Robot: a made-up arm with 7 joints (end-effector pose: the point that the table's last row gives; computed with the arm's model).
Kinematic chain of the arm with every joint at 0, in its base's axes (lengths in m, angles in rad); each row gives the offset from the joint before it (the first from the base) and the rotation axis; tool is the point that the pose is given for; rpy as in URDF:
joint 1: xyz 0 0 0.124 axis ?
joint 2: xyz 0 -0.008 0.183 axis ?
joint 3: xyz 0 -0.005 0.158 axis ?
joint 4: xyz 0 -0.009 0.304 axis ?
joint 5: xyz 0 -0.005 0.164 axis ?
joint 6: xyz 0 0 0.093 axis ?
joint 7: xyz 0 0 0.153 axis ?
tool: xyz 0 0 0 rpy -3.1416 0 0
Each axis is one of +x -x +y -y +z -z.
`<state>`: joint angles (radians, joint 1 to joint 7).
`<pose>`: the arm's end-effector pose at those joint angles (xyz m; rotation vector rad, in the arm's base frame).
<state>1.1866 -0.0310 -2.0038 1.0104 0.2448 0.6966 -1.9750</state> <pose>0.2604 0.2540 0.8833 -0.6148 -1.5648 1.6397</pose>
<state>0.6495 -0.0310 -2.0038 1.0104 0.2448 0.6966 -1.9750</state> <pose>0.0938 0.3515 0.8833 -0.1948 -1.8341 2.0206</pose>
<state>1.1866 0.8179 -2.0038 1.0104 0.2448 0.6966 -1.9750</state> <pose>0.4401 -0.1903 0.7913 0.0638 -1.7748 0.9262</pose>
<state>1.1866 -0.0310 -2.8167 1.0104 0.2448 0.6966 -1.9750</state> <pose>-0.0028 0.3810 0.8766 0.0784 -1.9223 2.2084</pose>
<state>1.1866 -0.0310 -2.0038 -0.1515 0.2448 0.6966 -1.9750</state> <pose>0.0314 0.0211 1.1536 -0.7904 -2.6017 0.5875</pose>
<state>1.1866 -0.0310 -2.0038 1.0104 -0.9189 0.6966 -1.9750</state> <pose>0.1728 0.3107 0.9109 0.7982 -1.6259 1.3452</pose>
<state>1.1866 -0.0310 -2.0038 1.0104 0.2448 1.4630 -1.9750</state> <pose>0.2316 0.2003 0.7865 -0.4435 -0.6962 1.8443</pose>
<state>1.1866 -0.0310 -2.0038 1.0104 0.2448 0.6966 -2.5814</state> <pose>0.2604 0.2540 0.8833 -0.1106 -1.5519 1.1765</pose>
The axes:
joint 1: -z
joint 2: +y
joint 3: -z
joint 4: +y
joint 5: -z
joint 6: +y
joint 7: -z

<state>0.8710 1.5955 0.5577 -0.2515 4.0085 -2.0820 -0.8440</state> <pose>0.3248 -0.5899 0.3194 -1.6052 0.2258 -1.7681</pose>
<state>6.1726 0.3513 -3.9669 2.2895 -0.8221 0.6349 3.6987</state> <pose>-0.0376 -0.2346 0.5061 -0.5070 -0.5618 -2.0857</pose>
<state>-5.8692 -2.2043 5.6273 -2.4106 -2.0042 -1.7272 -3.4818</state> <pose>-0.3101 -0.1440 0.0559 0.5633 1.7452 1.3207</pose>
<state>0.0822 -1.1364 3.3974 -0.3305 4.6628 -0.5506 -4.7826</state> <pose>-0.6868 0.1038 0.7848 0.4708 2.3389 -0.5261</pose>
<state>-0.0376 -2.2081 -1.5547 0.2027 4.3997 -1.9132 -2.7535</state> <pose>-0.6189 0.0461 0.0401 2.8358 -0.9873 0.4338</pose>
